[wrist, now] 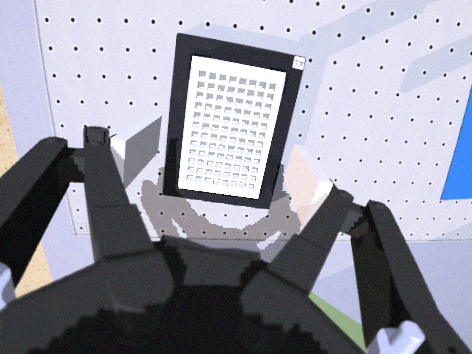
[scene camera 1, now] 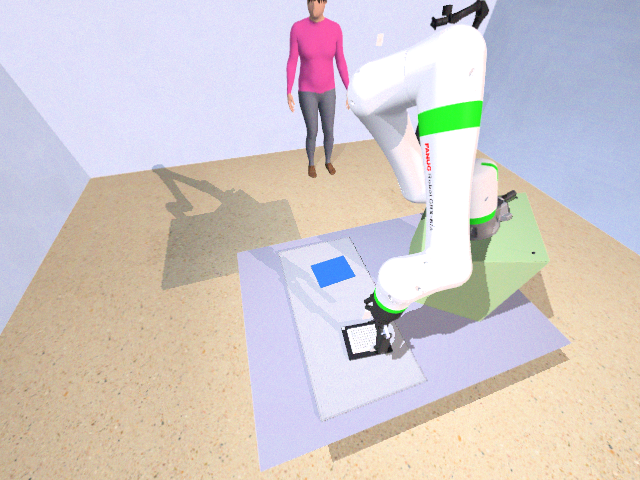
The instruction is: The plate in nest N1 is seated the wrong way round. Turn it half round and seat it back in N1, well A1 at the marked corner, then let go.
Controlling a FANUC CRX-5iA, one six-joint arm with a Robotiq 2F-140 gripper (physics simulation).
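The white well plate (scene camera 1: 360, 338) (wrist: 232, 130) lies inside the black frame of nest N1 (scene camera 1: 361, 355) (wrist: 180, 90) and looks flat there. The nest's corner label A1 (wrist: 298, 62) is at the top right in the wrist view. Which corner of the plate holds well A1 cannot be told. My gripper (scene camera 1: 381, 343) (wrist: 225, 148) is open and empty. Its two pads stand apart, outside the long sides of the nest, toward the near end of the plate in the wrist view. In the scene view the fingers hide the right part of the plate and nest.
The nest stands on a pale perforated board (scene camera 1: 330, 382) (wrist: 100, 50) on a lilac table top (scene camera 1: 279, 439). A blue rectangle (scene camera 1: 333, 271) (wrist: 460, 160) lies on the same board. The green robot base (scene camera 1: 465, 289) is at the right. A person in pink (scene camera 1: 316, 56) stands behind the table.
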